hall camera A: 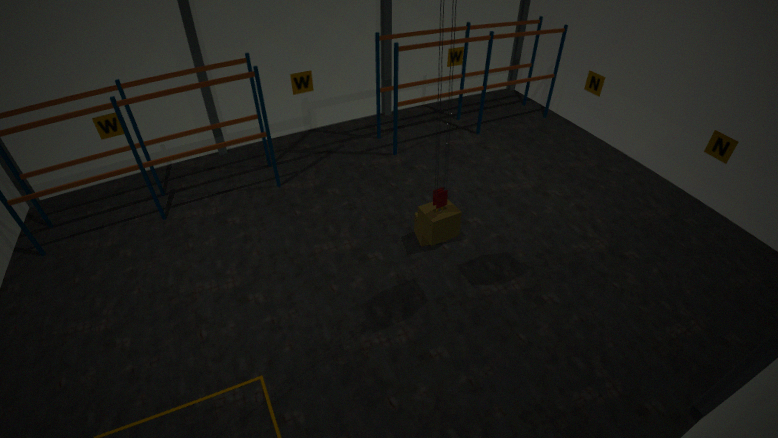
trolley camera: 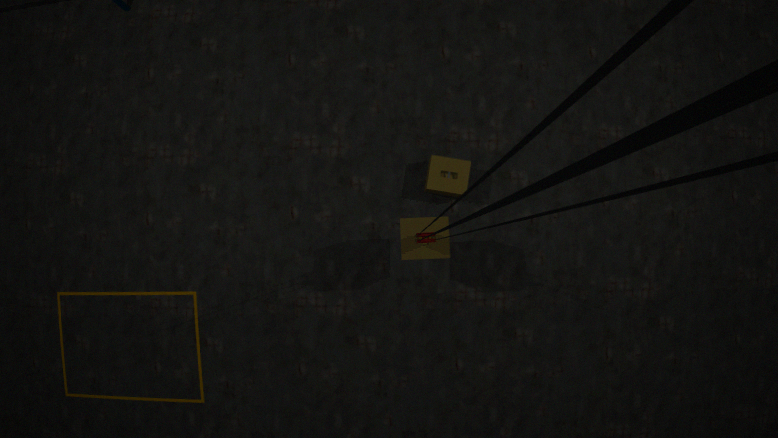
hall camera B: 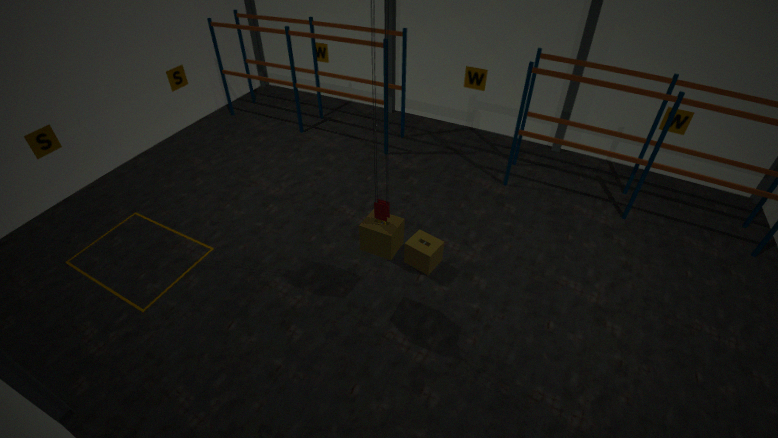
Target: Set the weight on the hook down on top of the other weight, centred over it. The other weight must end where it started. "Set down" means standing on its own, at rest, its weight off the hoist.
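The red hook block with its hook [hall camera A: 440, 208] [hall camera B: 381, 220] [trolley camera: 425, 237] hangs on the ropes and is shut on a yellow box-shaped weight [hall camera A: 443, 231] [hall camera B: 381, 239] [trolley camera: 412, 251]. This weight hangs upright in the air, with its shadows apart from it on the floor. The other yellow weight [hall camera B: 423, 255] [trolley camera: 447, 185], with dark marks on top, stands on the floor. In the trolley view it is above and a little right of the hanging weight, with a gap between them, and turned slightly. In hall camera A it is mostly hidden behind the hanging weight.
A yellow outlined rectangle [hall camera A: 177, 406] [hall camera B: 104, 286] [trolley camera: 126, 293] is marked on the floor, at the lower left in the trolley view. Two blue and orange racks stand along the W wall, one rack [hall camera A: 395, 97] [hall camera B: 653, 155] and another rack [hall camera A: 267, 125] [hall camera B: 386, 97], well away from the weights.
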